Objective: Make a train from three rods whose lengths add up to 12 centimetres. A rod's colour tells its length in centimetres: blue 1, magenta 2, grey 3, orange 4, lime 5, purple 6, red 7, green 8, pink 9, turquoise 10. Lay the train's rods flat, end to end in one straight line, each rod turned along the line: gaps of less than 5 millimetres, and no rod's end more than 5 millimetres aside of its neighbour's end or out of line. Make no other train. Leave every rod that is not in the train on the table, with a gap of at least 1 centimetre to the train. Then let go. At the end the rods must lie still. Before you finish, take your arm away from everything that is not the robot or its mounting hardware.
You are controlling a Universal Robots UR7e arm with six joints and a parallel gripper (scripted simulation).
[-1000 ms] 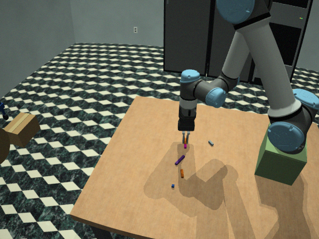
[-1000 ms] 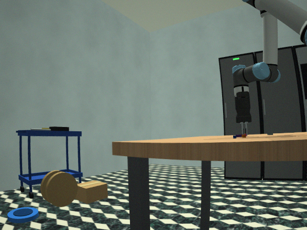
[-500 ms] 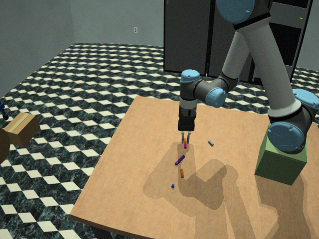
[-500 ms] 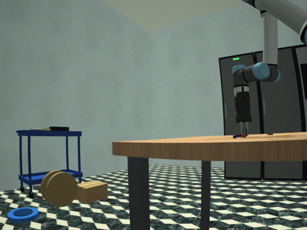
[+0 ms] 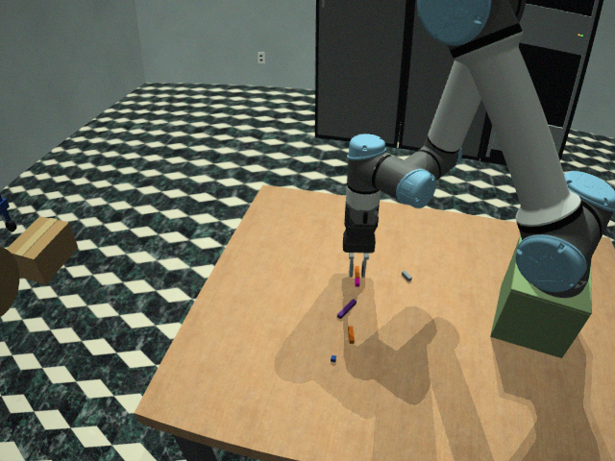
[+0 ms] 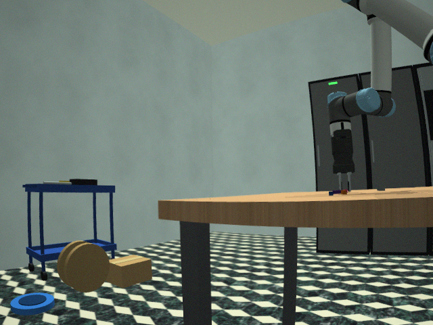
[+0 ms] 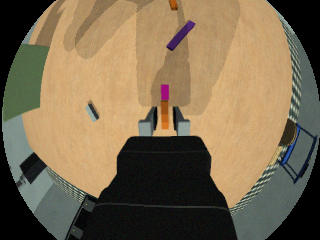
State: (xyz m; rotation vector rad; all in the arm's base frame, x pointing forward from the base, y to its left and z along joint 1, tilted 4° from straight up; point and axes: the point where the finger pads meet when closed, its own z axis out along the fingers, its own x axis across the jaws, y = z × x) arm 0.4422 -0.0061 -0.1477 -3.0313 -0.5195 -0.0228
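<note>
Right now my hand is 3 cm to the right of the magenta rod, 1 cm past it and 1 cm above it. Round my hand: small blue rod (26 cm to the left, 3 cm behind, 1 cm below); then grey rod (12 cm behind, 3 cm to the right, 1 cm below); then purple rod (12 cm to the left, 1 cm below, 1 cm behind).
</note>
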